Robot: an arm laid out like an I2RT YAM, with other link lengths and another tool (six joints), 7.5 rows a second.
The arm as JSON. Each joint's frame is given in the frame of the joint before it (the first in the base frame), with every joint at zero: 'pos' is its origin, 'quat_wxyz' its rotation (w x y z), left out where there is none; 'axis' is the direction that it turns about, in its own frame. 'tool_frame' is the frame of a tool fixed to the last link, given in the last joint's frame.
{
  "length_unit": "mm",
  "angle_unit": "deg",
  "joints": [
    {
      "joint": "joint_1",
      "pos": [
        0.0,
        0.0,
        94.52
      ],
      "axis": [
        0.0,
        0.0,
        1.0
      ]
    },
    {
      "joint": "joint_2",
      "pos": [
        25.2,
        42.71,
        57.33
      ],
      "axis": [
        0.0,
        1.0,
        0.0
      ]
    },
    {
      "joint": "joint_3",
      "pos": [
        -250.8,
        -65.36,
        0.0
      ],
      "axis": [
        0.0,
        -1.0,
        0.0
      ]
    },
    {
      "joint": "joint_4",
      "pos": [
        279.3,
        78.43,
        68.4
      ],
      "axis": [
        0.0,
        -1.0,
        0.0
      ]
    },
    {
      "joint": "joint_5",
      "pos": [
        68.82,
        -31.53,
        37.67
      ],
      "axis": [
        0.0,
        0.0,
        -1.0
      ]
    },
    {
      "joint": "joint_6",
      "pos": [
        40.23,
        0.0,
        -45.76
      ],
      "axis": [
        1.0,
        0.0,
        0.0
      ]
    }
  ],
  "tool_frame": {
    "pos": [
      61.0,
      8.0,
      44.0
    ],
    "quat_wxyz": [
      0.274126,
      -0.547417,
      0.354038,
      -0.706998
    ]
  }
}
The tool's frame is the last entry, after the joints.
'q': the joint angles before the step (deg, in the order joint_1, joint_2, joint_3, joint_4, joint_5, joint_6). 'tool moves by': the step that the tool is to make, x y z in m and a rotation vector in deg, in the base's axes. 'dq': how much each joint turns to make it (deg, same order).
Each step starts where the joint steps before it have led.
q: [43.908, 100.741, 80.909, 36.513, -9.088, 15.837]
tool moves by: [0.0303, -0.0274, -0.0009, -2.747, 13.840, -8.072]
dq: [-2.707, -3.156, 2.704, -17.310, 6.668, 6.193]
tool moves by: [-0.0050, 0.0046, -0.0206, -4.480, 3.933, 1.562]
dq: [0.474, -1.136, -1.892, -5.195, -1.117, -0.713]
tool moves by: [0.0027, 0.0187, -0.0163, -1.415, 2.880, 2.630]
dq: [1.090, 3.122, 2.083, -1.982, -1.574, 0.829]
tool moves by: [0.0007, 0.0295, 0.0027, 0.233, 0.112, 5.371]
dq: [1.495, 5.057, 6.470, -1.334, -3.884, -0.005]
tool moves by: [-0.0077, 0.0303, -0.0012, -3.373, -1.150, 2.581]
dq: [2.537, 4.111, 6.065, -4.052, 0.217, -3.215]
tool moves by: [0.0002, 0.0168, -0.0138, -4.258, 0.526, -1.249]
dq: [1.497, 3.004, 3.390, -4.152, 3.051, -2.115]
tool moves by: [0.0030, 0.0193, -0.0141, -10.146, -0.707, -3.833]
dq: [1.804, 4.702, 8.017, -10.765, 7.127, -5.682]
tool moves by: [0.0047, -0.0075, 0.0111, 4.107, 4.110, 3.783]
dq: [-1.692, -0.651, 1.000, -1.079, -6.910, 3.980]
